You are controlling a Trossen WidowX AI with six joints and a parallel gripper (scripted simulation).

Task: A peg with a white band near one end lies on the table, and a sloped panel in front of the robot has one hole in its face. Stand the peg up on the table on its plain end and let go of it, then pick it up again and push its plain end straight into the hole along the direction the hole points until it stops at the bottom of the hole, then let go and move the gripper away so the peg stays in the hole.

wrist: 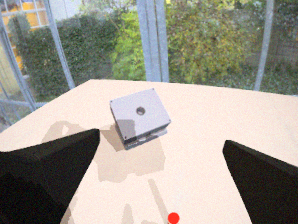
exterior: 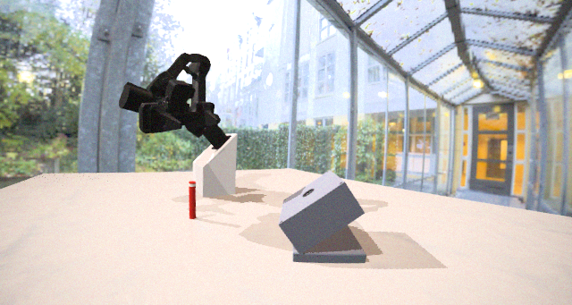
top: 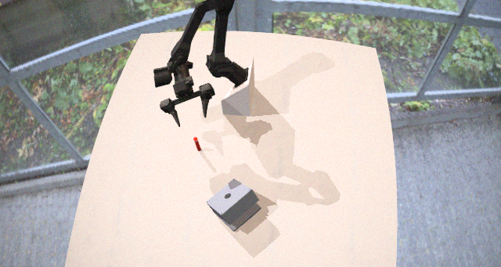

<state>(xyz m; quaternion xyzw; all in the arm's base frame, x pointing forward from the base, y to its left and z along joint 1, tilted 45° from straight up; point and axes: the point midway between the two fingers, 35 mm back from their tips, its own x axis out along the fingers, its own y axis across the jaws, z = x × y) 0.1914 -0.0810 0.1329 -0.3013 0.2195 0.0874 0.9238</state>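
My gripper tip is now 150 mm above the red peg, 10 mm to the left of it and 10 mm past it. Round my gripper tip: flat grey base plate (220 mm ahead, 200 mm below, 150 mm to the left); then grey sloped panel (210 mm ahead, 140 mm below, 130 mm to the left).
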